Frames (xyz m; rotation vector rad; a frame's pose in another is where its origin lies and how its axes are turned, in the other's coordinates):
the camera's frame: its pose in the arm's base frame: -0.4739 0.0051 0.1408 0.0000 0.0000 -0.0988
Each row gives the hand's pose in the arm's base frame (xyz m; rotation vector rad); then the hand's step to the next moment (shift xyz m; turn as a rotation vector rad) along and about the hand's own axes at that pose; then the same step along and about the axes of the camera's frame.
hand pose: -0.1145 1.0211 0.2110 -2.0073 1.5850 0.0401
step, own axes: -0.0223 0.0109 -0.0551 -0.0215 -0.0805 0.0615
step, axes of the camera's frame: -0.0332 -0.0098 0.0496 0.0797 0.0653 -0.0101
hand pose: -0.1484 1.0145 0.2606 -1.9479 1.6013 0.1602
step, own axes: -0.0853 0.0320 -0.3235 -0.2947 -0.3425 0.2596
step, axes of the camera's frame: -0.1312 -0.1112 0.2887 0.2685 0.4437 0.0511
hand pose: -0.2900 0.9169 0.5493 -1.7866 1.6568 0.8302
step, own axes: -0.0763 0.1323 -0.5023 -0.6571 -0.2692 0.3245
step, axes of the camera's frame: -0.0677 -0.3489 0.3864 0.1479 0.7119 0.2844
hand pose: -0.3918 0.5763 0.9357 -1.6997 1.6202 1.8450
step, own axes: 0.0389 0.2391 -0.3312 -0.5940 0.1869 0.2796
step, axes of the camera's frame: 0.0568 -0.3625 0.1837 -0.1435 0.4315 0.5091
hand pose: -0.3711 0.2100 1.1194 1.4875 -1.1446 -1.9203
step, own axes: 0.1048 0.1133 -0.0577 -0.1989 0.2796 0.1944
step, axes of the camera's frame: 0.0221 -0.1605 0.0299 -0.1625 0.0464 0.3563
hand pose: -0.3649 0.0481 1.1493 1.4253 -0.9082 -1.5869
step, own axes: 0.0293 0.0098 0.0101 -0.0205 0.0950 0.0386
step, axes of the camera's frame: -0.0073 -0.0316 -0.0024 -0.0259 -0.0242 0.0984
